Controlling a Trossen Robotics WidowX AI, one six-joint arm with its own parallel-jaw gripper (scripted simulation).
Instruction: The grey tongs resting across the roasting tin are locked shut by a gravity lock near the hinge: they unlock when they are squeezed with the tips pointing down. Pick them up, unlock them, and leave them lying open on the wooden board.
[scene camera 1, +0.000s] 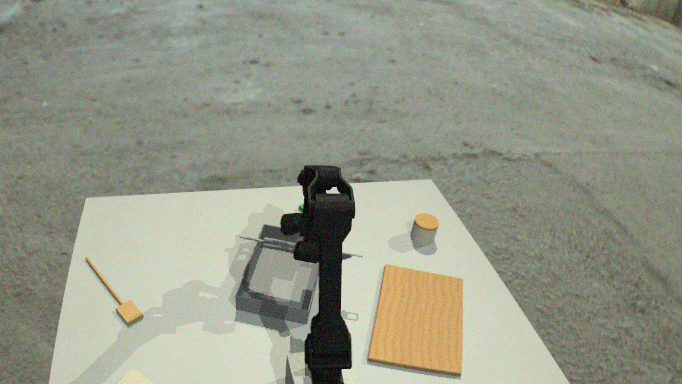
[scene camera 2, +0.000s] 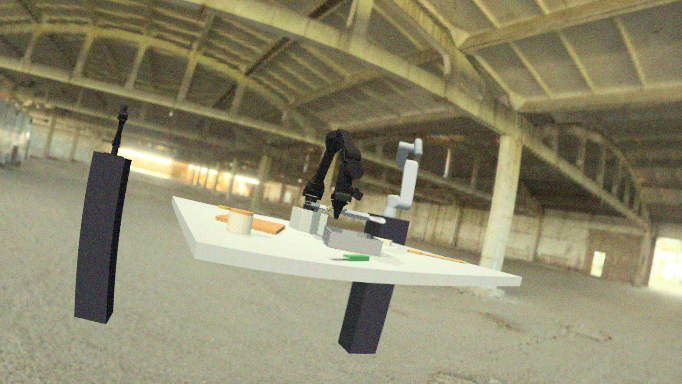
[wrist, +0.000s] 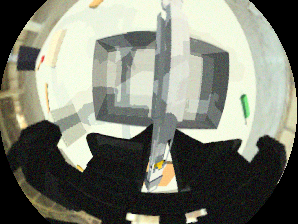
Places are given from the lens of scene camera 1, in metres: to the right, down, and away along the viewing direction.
my gripper (scene camera 1: 310, 258): -0.08, 0.17, 1.26
tan-lidded jar (scene camera 1: 425, 227): 0.26, 0.11, 1.48
wooden board (scene camera 1: 419, 320): 0.21, 0.34, 1.23
The marked spots on the wooden board and the tan-lidded jar are 0.35 m apart.
